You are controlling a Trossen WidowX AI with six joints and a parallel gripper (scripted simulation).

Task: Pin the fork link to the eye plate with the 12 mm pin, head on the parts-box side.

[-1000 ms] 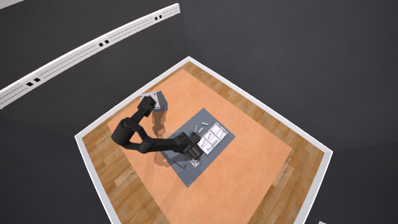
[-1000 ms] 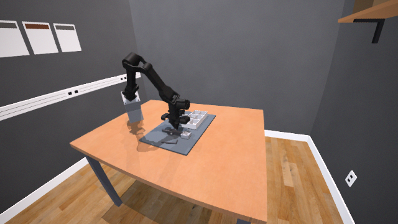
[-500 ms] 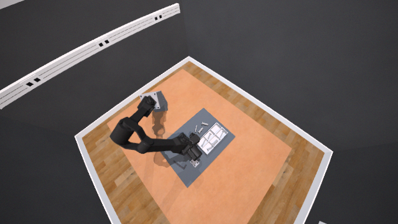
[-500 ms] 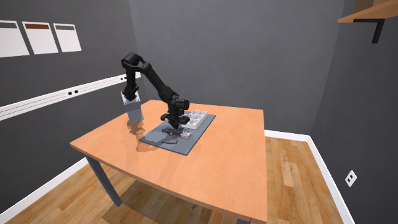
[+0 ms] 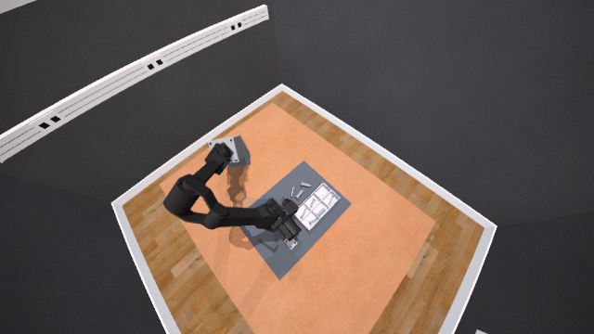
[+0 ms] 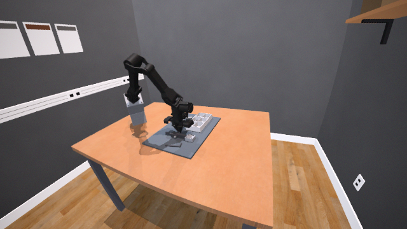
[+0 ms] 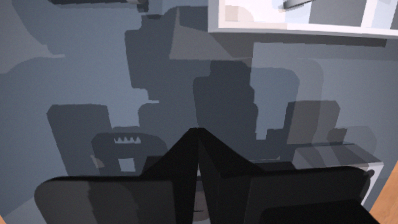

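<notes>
Right now my hand is 40 mm to the left of the dark flat bar, 30 mm above it and 10 mm short of it. Round my hand: dark fork link 30 mm to the right, 30 mm below, 30 mm behind; grey mat 70 mm to the left, 40 mm below, 10 mm ahead; thick headed pin 90 mm to the left, 40 mm behind, 30 mm below.
</notes>
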